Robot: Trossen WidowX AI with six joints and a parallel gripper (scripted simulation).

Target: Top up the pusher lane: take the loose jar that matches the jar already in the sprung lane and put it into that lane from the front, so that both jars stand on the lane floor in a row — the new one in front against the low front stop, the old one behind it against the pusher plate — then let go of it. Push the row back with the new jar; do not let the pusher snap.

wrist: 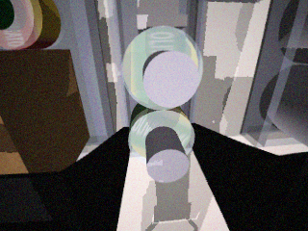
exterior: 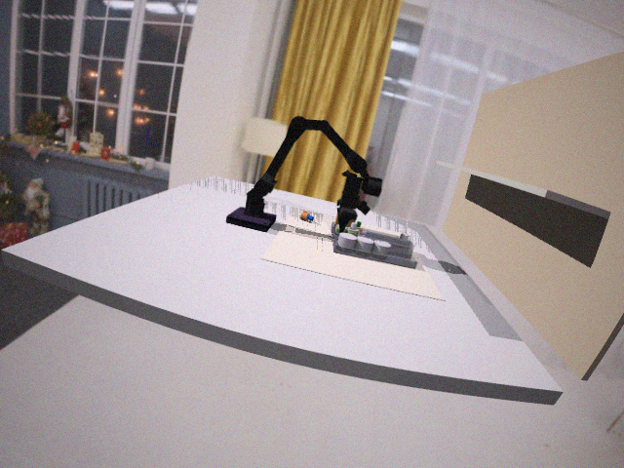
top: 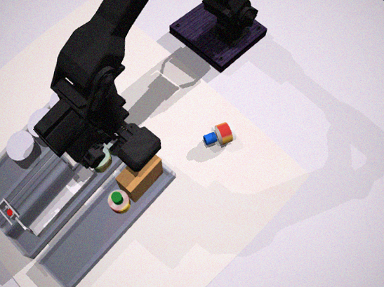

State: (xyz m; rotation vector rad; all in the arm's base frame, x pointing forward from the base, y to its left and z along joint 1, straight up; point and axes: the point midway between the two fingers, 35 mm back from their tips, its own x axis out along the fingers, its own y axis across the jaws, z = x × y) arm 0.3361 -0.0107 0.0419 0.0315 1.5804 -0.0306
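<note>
Right now my gripper tip is 20 mm short of the orange box, 80 mm to the right of it and 10 mm below it. The rest, counted from my gripper tip: red mark 230 mm ahead, 50 mm to the right, 40 mm above; grey rack 150 mm ahead, 30 mm to the right, 10 mm below.
</note>
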